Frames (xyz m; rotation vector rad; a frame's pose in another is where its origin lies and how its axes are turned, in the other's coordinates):
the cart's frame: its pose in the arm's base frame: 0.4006 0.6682 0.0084 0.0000 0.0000 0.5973
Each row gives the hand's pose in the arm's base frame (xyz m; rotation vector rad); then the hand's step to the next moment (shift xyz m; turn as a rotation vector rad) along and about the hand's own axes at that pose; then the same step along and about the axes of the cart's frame.
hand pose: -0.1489 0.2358 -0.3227 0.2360 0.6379 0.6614
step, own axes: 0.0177 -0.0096 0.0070 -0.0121 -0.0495 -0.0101
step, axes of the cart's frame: 0.0186 -0.0080 -0.0067 -0.0167 -0.0441 -0.0219
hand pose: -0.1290 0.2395 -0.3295 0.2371 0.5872 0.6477
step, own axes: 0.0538 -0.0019 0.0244 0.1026 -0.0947 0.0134
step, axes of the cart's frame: 0.0589 -0.0019 -0.0045 0.0946 -0.0760 -0.0704
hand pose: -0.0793 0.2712 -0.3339 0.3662 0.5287 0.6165
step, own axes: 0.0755 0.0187 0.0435 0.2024 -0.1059 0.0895
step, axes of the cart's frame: 0.0872 0.0065 0.0170 0.2148 -0.1076 -0.0498
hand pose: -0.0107 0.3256 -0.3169 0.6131 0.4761 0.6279
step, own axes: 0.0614 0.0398 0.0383 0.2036 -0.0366 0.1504
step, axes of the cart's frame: 0.0708 0.0146 0.0400 0.2347 -0.0939 0.0392
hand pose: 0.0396 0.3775 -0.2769 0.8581 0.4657 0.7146
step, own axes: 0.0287 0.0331 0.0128 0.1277 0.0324 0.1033
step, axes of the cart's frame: 0.0289 0.0156 0.0317 0.1460 -0.0336 0.0747
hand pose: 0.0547 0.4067 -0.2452 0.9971 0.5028 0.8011
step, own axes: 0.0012 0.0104 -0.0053 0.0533 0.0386 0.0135
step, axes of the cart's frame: -0.0016 0.0095 0.0067 0.0497 0.0222 0.0394
